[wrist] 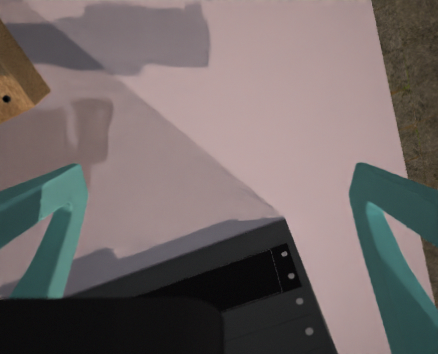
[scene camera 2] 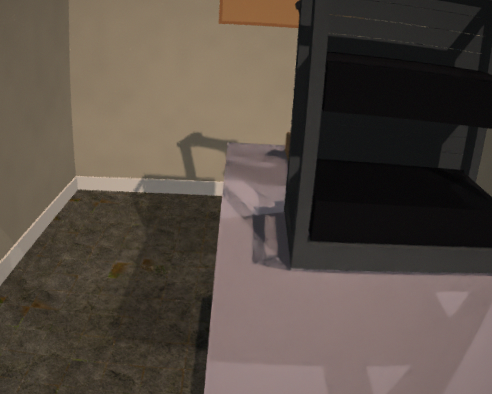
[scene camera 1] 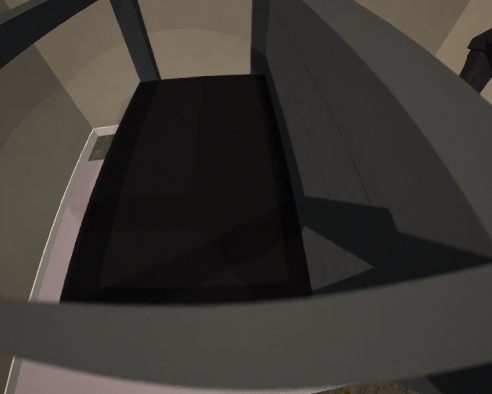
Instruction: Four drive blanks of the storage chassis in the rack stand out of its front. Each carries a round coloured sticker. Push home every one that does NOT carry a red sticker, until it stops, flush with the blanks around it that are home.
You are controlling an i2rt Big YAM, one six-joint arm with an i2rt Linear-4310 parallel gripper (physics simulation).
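Frame: origin at the arm's base, x ahead, y left, z up, level; millimetres.
Where they show: gripper, fingertip midpoint: (wrist: pixel 218 178).
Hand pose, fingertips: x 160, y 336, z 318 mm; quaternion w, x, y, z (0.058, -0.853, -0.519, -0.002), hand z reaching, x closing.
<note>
After its pixels a point has its place.
The rack (scene camera 1: pixel 240 340) (scene camera 2: pixel 306 150) @(y -208, x 735, z 189 mm) (wrist: pixel 260 234) @(y 269, x 488, z -44 mm) is a dark grey frame. A black box-shaped unit (scene camera 1: pixel 200 175) @(y 107, x 604, z 352 mm) fills the middle of scene camera 1. In scene camera 2 an upper black unit (scene camera 2: pixel 400 90) @(y -47, x 751, z 316 mm) and a lower one (scene camera 2: pixel 390 220) @(y -19, x 738, z 51 mm) sit in the rack. I cannot tell which is the storage chassis. Its drive blanks and round stickers do not show in any view. My gripper (wrist: pixel 218 178) @(y 336, x 160, z 318 mm) is open and empty, its two teal fingers wide apart. In the wrist view a rack corner with small round holes lies low between and beyond the fingers.
The rack stands on a pale pink table top (scene camera 2: pixel 260 320) @(y -291, x 896, z -68 mm) (wrist: pixel 300 100) @(y 413, x 316, z -67 mm). A wooden block (wrist: pixel 22 80) @(y 124, x 111, z -20 mm) with a dark hole is at the left edge of the wrist view. A dark piece (scene camera 1: pixel 480 65), perhaps the arm, shows at upper right. An orange panel (scene camera 2: pixel 260 11) hangs on the wall.
</note>
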